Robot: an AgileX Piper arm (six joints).
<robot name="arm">
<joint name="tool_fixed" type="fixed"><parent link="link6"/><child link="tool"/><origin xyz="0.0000 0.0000 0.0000" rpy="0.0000 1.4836 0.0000"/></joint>
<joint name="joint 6" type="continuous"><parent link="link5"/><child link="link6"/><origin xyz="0.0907 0.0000 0.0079" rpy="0.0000 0.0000 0.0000"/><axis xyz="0.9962 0 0.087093"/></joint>
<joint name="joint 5" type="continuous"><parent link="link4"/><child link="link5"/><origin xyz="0.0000 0.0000 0.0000" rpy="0.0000 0.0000 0.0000"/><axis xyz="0 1 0"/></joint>
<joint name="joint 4" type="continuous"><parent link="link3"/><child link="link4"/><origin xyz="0.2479 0.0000 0.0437" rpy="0.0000 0.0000 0.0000"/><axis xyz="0.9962 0 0.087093"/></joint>
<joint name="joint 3" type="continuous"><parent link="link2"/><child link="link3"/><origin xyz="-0.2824 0.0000 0.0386" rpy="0.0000 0.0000 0.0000"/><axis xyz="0 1 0"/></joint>
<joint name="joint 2" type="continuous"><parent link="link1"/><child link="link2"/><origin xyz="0.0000 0.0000 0.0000" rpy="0.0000 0.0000 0.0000"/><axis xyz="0 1 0"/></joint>
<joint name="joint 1" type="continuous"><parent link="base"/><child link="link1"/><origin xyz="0.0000 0.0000 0.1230" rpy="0.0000 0.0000 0.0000"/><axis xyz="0 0 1"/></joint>
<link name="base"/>
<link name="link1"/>
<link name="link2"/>
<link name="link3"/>
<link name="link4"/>
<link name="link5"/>
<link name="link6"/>
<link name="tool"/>
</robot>
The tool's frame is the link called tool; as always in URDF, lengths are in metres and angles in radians. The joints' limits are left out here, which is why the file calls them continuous.
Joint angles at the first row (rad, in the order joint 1, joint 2, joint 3, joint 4, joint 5, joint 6):
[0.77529, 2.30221, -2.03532, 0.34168, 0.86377, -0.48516]
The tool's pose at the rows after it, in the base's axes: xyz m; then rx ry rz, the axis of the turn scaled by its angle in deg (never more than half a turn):
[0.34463 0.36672 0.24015 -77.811 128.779 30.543]
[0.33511 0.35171 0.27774 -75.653 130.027 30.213]
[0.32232 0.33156 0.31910 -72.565 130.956 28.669]
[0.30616 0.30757 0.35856 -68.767 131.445 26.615]
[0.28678 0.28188 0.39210 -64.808 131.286 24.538]
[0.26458 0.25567 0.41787 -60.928 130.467 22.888]
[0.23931 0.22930 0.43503 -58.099 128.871 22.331]
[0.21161 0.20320 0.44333 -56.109 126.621 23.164]
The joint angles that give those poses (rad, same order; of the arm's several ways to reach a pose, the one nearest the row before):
[0.76892, 2.23653, -2.03652, 0.33351, 0.93048, -0.44616]
[0.76202, 2.15248, -2.03663, 0.30479, 1.00647, -0.38488]
[0.75507, 2.05364, -2.03292, 0.25867, 1.08069, -0.31378]
[0.74841, 1.94585, -2.01628, 0.20728, 1.14222, -0.24494]
[0.74408, 1.83184, -1.97754, 0.15669, 1.18155, -0.18589]
[0.74279, 1.71026, -1.90906, 0.11099, 1.19281, -0.13641]
[0.74280, 1.57813, -1.80685, 0.08378, 1.17785, -0.10773]
[0.74281, 1.43565, -1.67449, 0.07929, 1.13743, -0.09601]

